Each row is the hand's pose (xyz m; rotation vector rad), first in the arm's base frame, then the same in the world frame.
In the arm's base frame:
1: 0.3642 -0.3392 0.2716 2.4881 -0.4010 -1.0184
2: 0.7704 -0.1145 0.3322 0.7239 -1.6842 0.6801
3: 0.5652 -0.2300 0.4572 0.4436 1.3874 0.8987
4: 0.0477 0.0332 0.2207 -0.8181 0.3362 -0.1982
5: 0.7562 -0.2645 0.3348 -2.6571 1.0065 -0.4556
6: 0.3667 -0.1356 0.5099 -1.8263 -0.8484 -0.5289
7: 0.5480 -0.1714 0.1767 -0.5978 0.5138 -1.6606
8: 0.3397 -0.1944 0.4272 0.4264 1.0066 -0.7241
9: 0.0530 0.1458 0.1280 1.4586 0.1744 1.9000
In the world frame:
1: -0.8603 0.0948 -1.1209 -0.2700 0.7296 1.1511
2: -0.7910 -0.0931 -1.5441 0.0558 -1.0727 -2.3514
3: -0.9526 -0.0887 -1.3321 2.8967 -0.3419 -0.0202
4: -0.5879 -0.1964 -0.8337 1.5930 1.5282 -1.0970
5: -0.8812 0.0248 -1.5183 0.2650 2.0395 0.8399
6: -0.9322 -0.2096 -1.1422 -0.2391 1.6990 -1.0236
7: -0.6913 0.0290 -1.3160 -0.8901 -2.3043 0.9143
8: -0.8993 -0.1153 -1.1097 -2.0992 -0.9895 0.8856
9: -0.4469 -0.2316 -0.8466 1.6408 -2.1893 -0.5595

